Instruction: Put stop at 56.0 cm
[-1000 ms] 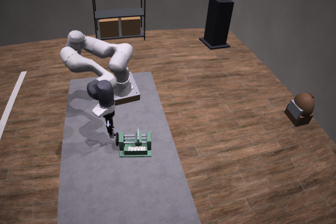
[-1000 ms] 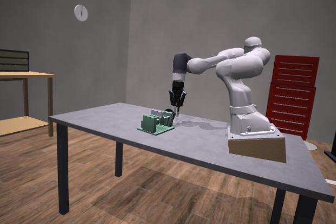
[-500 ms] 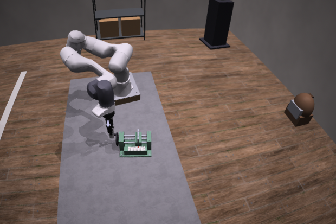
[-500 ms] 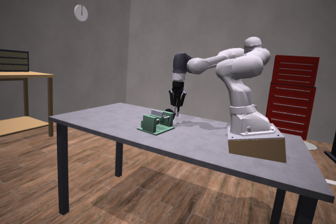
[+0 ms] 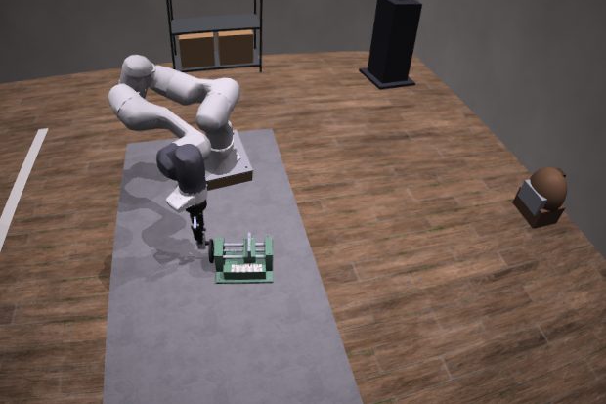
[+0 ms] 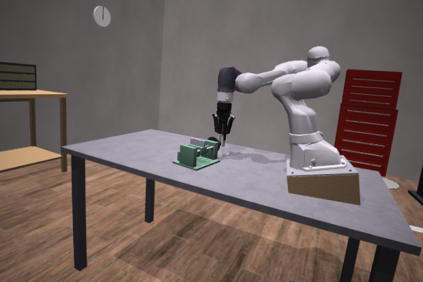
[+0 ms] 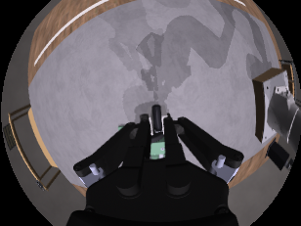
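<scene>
Right now the black handwheel is 10 mm ahead of my hand, 20 mm to the left of it and 20 mm below it. The rest, counted from my hand: stop carriage: 90 mm ahead, 150 mm to the left, 10 mm below.
</scene>
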